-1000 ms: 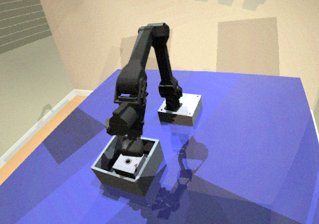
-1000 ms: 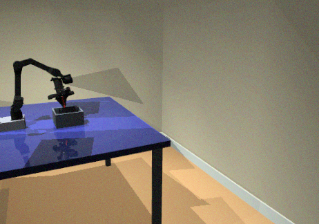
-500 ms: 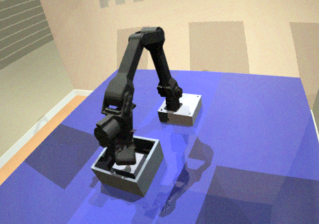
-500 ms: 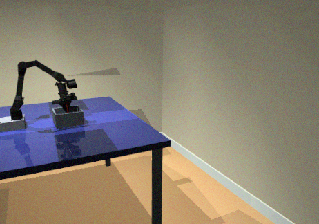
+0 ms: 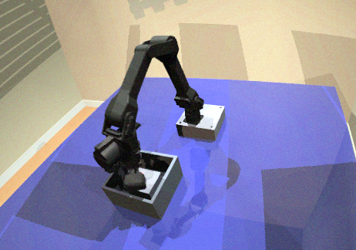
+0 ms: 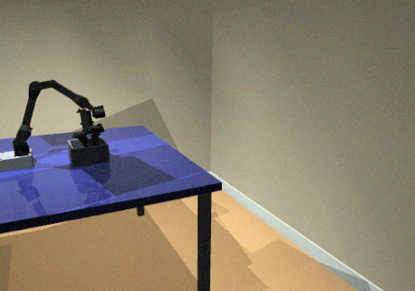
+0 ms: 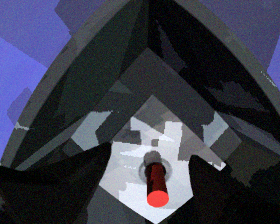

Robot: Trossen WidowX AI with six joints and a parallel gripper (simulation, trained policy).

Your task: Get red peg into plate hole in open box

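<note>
The red peg is 20 mm below my gripper tip, 20 mm behind it and 10 mm to the left of it. Also, from my gripper tip: plate (20 mm below, 20 mm behind, 10 mm to the left); then grey box (40 mm below, 20 mm behind, 10 mm to the left).
</note>
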